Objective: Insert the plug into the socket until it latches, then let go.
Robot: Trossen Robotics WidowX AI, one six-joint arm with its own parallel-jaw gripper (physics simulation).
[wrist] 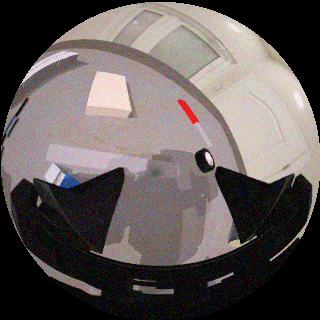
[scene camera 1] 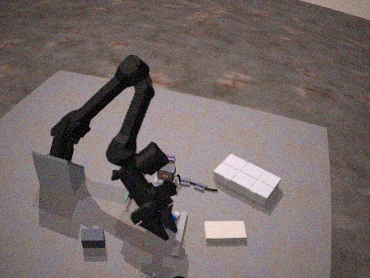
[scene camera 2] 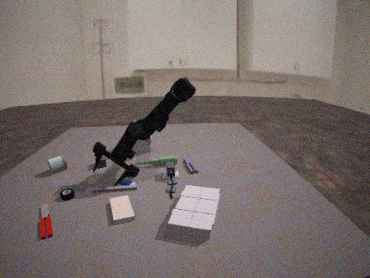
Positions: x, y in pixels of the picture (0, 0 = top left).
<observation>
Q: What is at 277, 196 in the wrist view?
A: The gripper.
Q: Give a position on a beige block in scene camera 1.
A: At 214, 230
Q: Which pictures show the gripper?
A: The wrist view, scene camera 1 and scene camera 2: all of them.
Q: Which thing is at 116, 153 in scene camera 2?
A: The gripper.
</observation>
